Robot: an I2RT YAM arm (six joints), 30 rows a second.
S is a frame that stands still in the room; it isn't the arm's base.
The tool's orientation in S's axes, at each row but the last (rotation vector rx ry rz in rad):
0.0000 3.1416 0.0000
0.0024 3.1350 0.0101
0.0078 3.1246 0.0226
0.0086 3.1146 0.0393
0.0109 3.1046 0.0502
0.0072 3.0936 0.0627
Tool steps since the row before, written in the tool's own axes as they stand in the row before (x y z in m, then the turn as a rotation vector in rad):
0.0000 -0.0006 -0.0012 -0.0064 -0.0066 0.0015
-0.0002 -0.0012 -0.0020 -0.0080 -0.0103 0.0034
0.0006 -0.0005 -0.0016 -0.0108 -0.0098 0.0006
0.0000 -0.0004 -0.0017 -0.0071 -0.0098 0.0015
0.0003 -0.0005 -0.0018 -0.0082 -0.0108 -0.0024
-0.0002 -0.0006 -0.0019 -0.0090 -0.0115 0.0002
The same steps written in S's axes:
0.0000 -0.0006 0.0012 0.0064 -0.0066 -0.0015
0.0002 -0.0012 0.0020 0.0080 -0.0103 -0.0034
-0.0006 -0.0005 0.0016 0.0108 -0.0098 -0.0006
0.0000 -0.0004 0.0017 0.0071 -0.0098 -0.0016
-0.0004 -0.0006 0.0018 0.0080 -0.0109 0.0023
0.0001 -0.0007 0.0019 0.0090 -0.0115 -0.0002

